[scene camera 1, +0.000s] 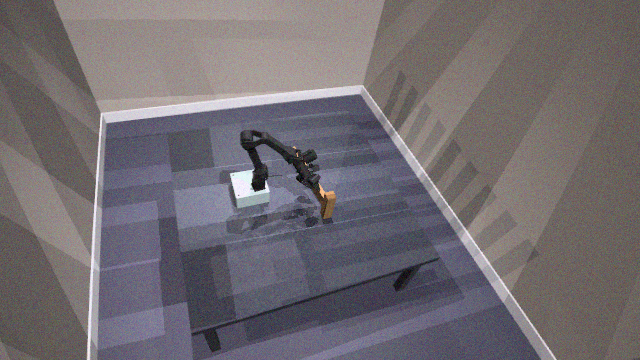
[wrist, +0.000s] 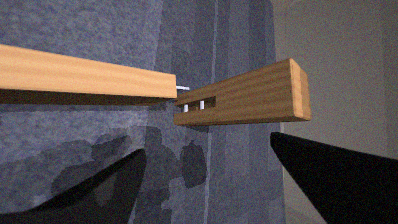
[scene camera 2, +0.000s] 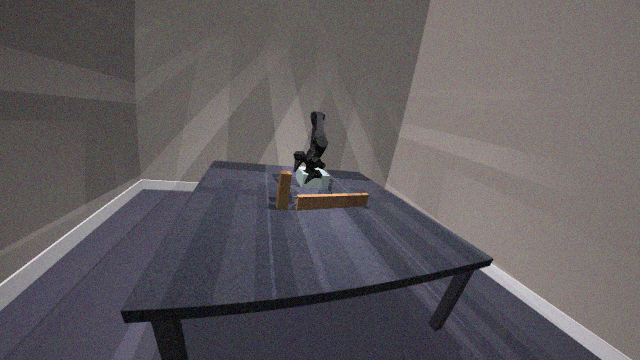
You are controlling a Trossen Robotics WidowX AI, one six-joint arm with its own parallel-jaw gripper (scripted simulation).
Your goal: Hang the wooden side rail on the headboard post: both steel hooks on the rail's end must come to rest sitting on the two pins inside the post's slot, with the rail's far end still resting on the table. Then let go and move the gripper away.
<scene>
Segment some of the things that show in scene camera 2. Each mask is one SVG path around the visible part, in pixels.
A wooden side rail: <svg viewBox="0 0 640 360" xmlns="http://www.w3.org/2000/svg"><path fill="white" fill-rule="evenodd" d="M369 194L297 195L293 197L293 201L296 199L296 203L292 204L292 209L293 206L295 206L296 210L367 206Z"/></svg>
</scene>
